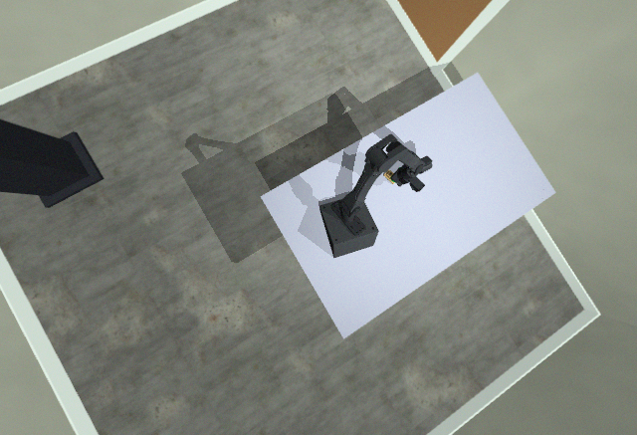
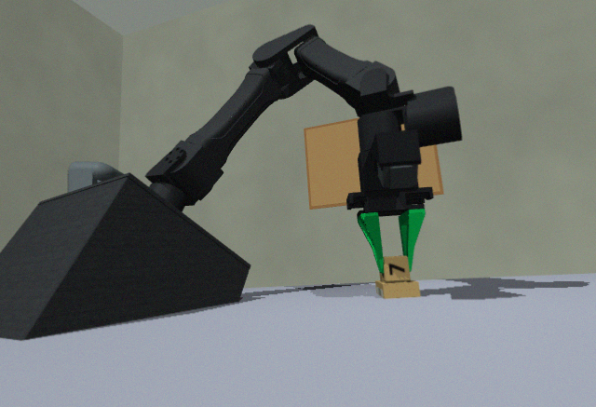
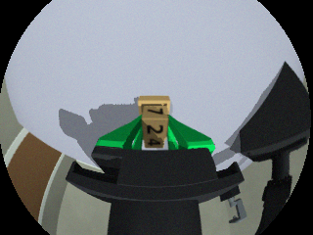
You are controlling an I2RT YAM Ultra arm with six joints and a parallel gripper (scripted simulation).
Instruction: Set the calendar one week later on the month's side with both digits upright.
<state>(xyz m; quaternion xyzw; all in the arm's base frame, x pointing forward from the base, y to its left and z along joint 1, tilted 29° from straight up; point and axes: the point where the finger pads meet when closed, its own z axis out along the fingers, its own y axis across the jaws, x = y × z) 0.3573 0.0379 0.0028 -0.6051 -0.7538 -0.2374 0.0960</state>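
My gripper is now right at the wooden cube. Also, from my hand: wooden tray 2 cm to the left, 3 cm below.
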